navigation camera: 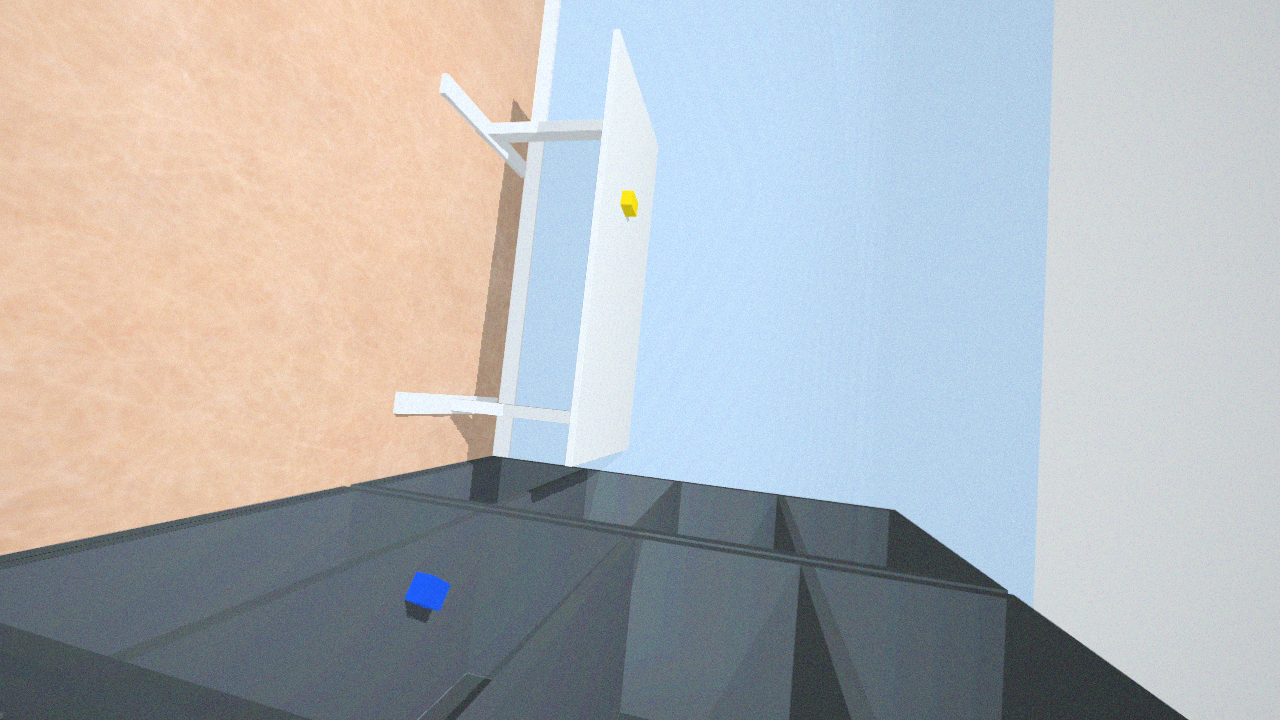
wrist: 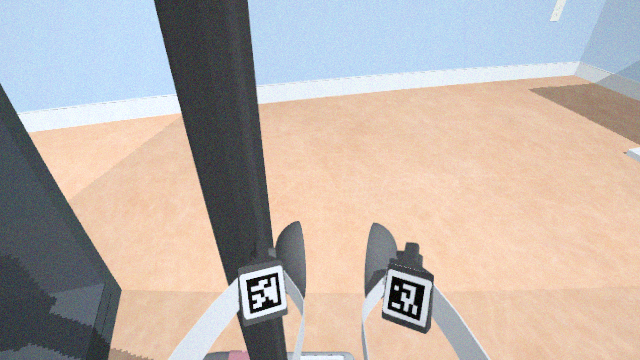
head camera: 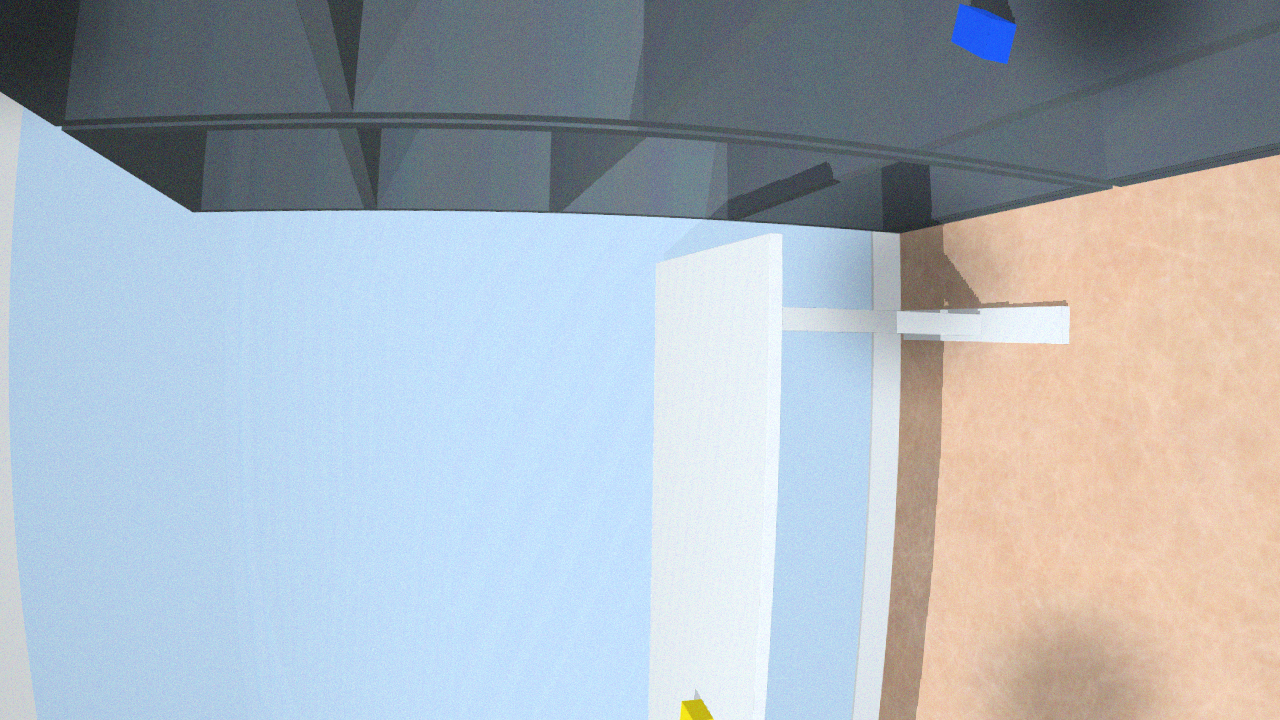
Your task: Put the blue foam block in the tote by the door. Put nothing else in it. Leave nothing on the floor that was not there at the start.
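Places are measured from the robot's base along level axes (x ahead, y left, z up), in centimetres.
Pixels of known places: gripper, fingertip midpoint: [wrist: 336, 248].
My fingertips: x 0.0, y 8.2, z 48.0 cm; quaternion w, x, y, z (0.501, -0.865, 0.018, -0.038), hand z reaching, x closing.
Note:
Ahead of a thing's pixels: the offset from my fingertips to its middle. "spot": to the spot under its first point. Level surfaces: height alone.
The blue foam block @[dz +7.6, dx -14.1, dy -123.6 cm] [head camera: 982, 34] [navigation camera: 426, 591] sits inside the dark grey shelf unit @[spot: dz +139.3, dx -4.6, dy -134.4 cm] [head camera: 35, 53] [navigation camera: 1056, 662], near the top right of the head view and low in the navigation view. Both views are turned sideways. My gripper [wrist: 336, 248] is open in the wrist view, with nothing between its fingertips and floor behind them. The gripper does not show in the head or navigation view, and the block does not show in the wrist view, so their distance cannot be told. No tote by a door shows.
A white table @[dz +24.1 cm] [head camera: 711, 447] [navigation camera: 599, 340] stands beyond the shelf unit with a yellow block [head camera: 696, 710] [navigation camera: 629, 203] on it. In the wrist view the dark mast [wrist: 215, 125] rises left of centre, and a dark panel [wrist: 45, 215] stands at the left. A blue wall [wrist: 350, 35] is behind.

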